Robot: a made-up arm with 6 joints. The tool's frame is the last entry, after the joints.
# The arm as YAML. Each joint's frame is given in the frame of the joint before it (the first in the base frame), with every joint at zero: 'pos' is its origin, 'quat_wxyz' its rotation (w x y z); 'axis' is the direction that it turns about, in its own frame. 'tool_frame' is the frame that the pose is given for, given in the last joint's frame.
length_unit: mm
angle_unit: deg
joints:
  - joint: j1
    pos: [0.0, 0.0, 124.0]
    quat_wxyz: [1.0, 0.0, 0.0, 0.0]
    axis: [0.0, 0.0, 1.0]
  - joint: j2
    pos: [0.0, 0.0, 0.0]
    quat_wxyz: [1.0, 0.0, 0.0, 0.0]
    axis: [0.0, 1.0, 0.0]
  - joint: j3
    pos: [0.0, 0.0, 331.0]
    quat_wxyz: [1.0, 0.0, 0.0, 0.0]
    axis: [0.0, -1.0, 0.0]
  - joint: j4
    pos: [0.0, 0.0, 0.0]
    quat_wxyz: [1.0, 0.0, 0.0, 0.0]
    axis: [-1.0, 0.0, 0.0]
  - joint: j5
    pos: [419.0, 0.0, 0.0]
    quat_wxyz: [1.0, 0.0, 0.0, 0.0]
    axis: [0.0, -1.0, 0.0]
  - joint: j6
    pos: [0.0, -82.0, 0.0]
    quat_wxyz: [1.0, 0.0, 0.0, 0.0]
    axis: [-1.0, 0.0, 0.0]
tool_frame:
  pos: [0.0, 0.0, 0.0]
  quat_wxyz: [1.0, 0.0, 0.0, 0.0]
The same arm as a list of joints. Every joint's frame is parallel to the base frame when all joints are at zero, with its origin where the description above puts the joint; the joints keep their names.
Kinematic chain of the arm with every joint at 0, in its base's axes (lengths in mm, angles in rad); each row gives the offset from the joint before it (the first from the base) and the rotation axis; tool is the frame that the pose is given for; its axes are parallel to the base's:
j1: xyz 0 0 124 axis +z
j2: xyz 0 0 0 axis +y
j3: xyz 0 0 331 axis -y
j4: xyz 0 0 0 axis -x
j5: xyz 419 0 0 axis -y
j6: xyz 0 -82 0 axis -x
tool: xyz 0 0 0

